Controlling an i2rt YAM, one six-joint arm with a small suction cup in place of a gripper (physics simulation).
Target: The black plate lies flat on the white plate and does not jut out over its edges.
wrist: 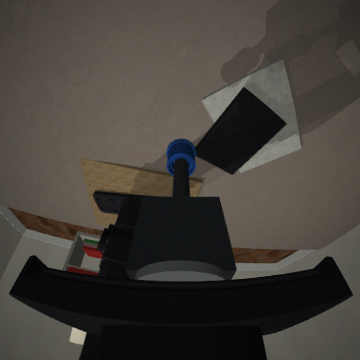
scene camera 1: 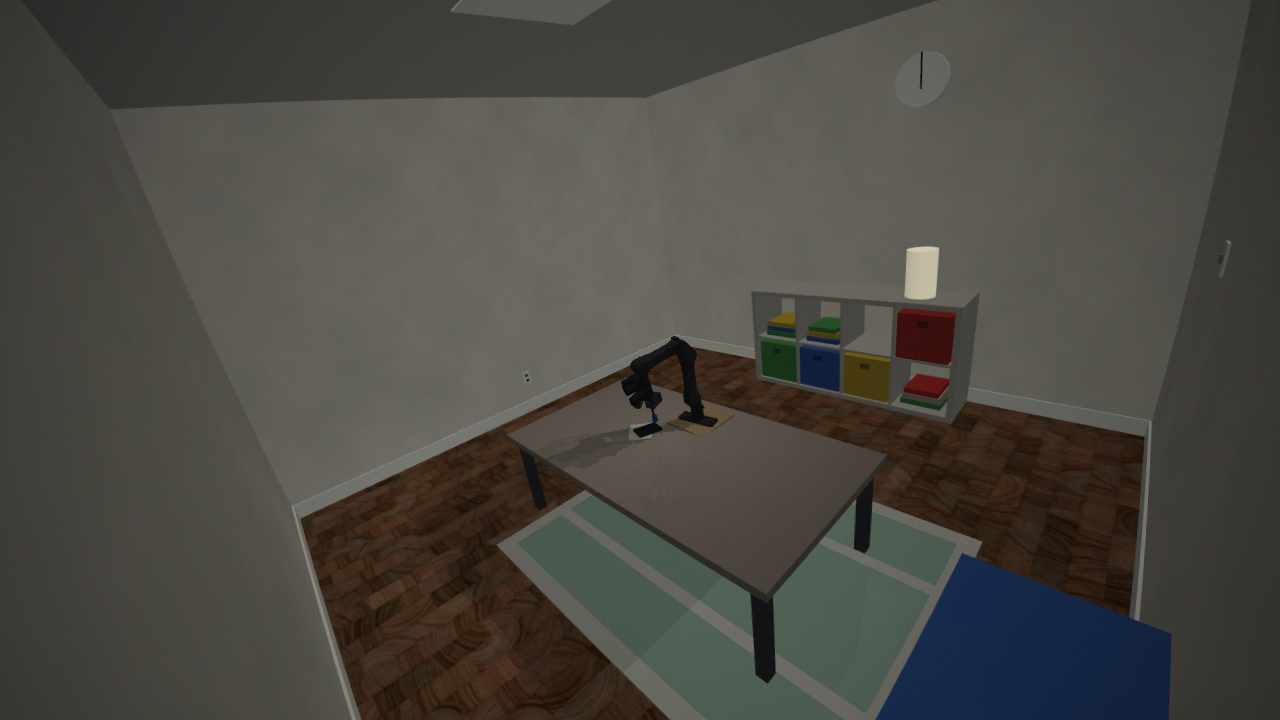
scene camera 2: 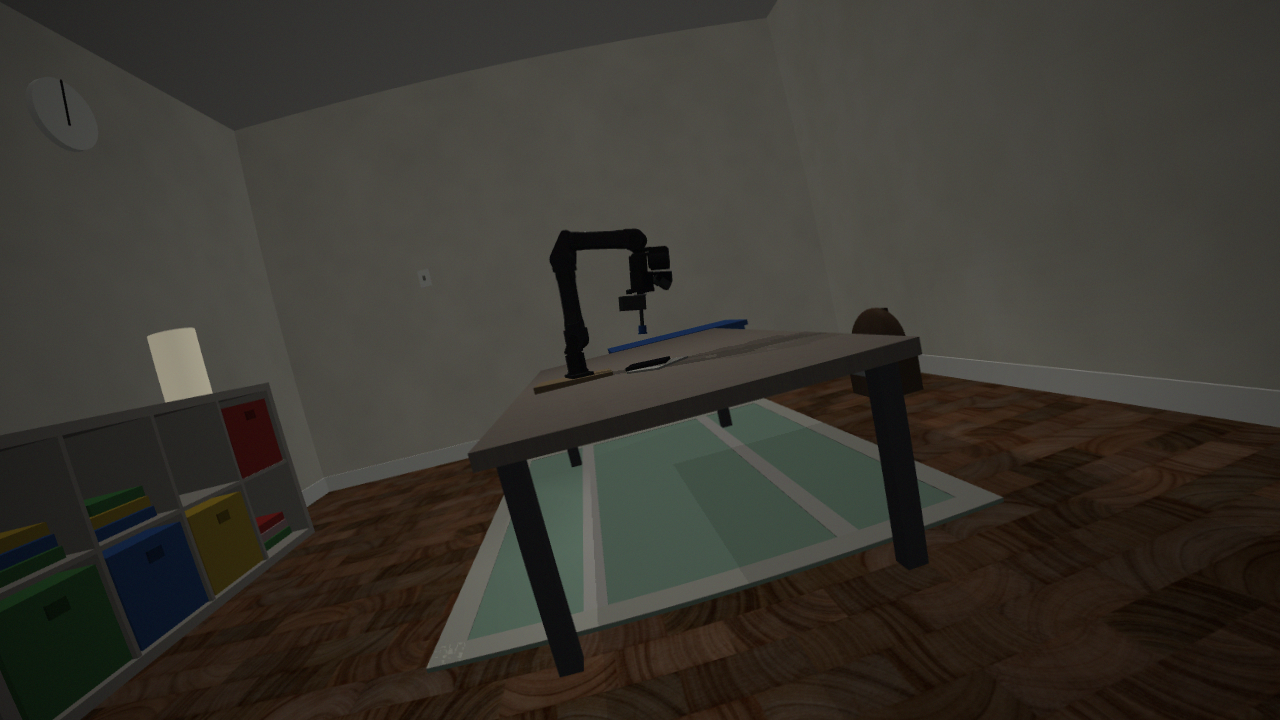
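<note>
The black plate lies partly on the white plate. It juts out over the white plate's edge on the side toward the arm's base. In the wrist view it is turned relative to the white plate, whose pale surface shows on several sides of it. Whether the black plate tilts slightly is too small to tell. My gripper, a blue suction cup, is open and carries nothing. It hangs above the table, apart from the black plate, and shows left of that plate in the wrist view.
The arm's base stands on a wooden board on the grey-brown table, near the plates. Dark arm shadows cross the white plate and the table. A shelf unit with coloured bins and a lamp stands away from the table.
</note>
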